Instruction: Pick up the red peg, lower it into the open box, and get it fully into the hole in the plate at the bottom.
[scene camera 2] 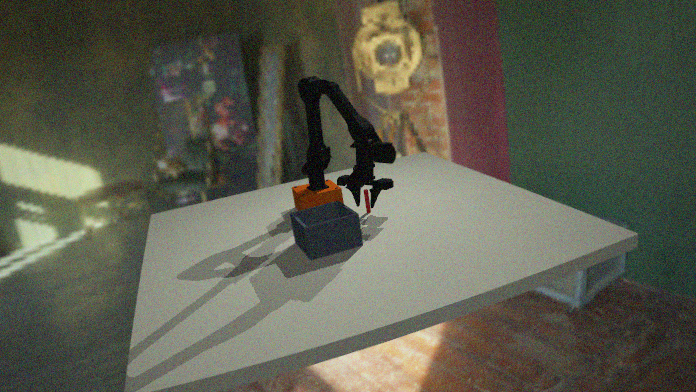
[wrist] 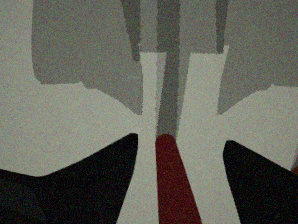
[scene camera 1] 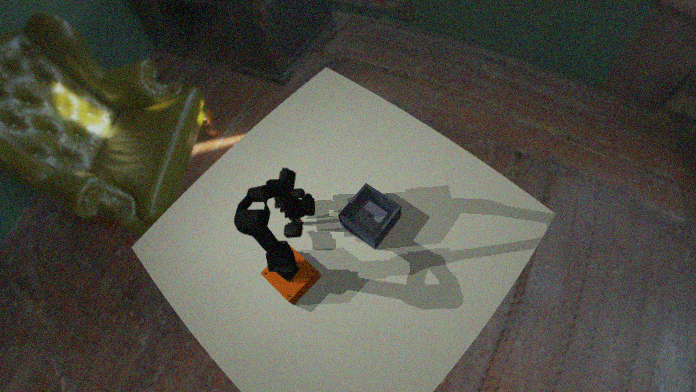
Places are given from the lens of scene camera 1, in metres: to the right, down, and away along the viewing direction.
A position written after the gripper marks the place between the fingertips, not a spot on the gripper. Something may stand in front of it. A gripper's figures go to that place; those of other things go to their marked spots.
gripper (scene camera 1: 302,222): -0.17, 0.10, 1.33
dark box (scene camera 1: 367,192): 0.07, -0.01, 1.33
pale plate (scene camera 1: 370,217): 0.08, 0.08, 1.32
